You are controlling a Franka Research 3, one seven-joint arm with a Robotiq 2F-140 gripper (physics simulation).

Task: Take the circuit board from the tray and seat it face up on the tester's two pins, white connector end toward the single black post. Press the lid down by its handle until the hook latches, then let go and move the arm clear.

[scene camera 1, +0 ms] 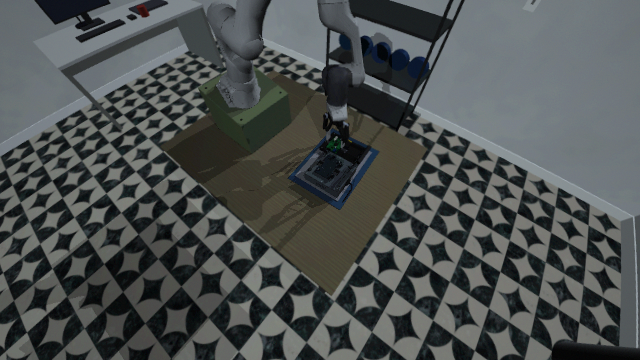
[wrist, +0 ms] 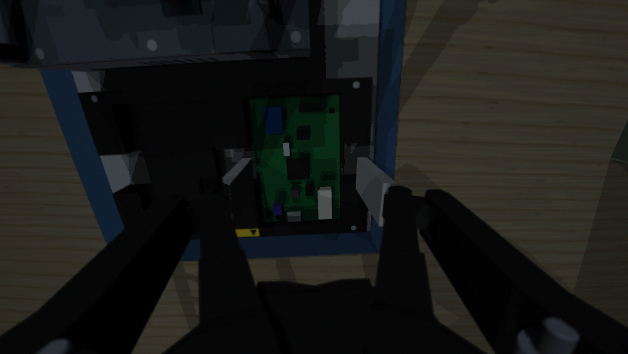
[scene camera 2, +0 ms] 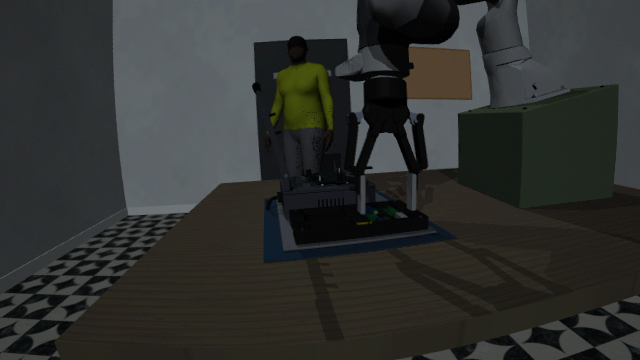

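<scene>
The green circuit board [scene camera 1: 334, 144] [scene camera 2: 387, 212] [wrist: 310, 155] lies face up in the right part of the black tray [scene camera 2: 350, 234] [wrist: 175, 120]; its white connector is at the edge nearer the gripper in the wrist view. My gripper [scene camera 1: 336, 134] [scene camera 2: 387, 200] [wrist: 305, 173] is open and points down, with one finger on each side of the board, apart from it. The fingertips are low, about at the tray's rim. The grey tester [scene camera 1: 327, 169] [scene camera 2: 322, 195] [wrist: 225, 37] stands beside the tray. Its lid [scene camera 2: 270, 125] stands raised, with a dark handle knob at the top. The tester's pins and black post cannot be told apart.
The tray and tester stand on a blue-edged mat [scene camera 1: 341, 204] [scene camera 2: 275, 254] [wrist: 392, 75] on the wooden table [scene camera 1: 320, 250] [scene camera 2: 225, 300]. The arm's green base block [scene camera 1: 265, 117] [scene camera 2: 565, 150] is beside them. A dark shelf rack [scene camera 1: 382, 110] stands behind. A person in yellow [scene camera 2: 302, 95] stands beyond the table.
</scene>
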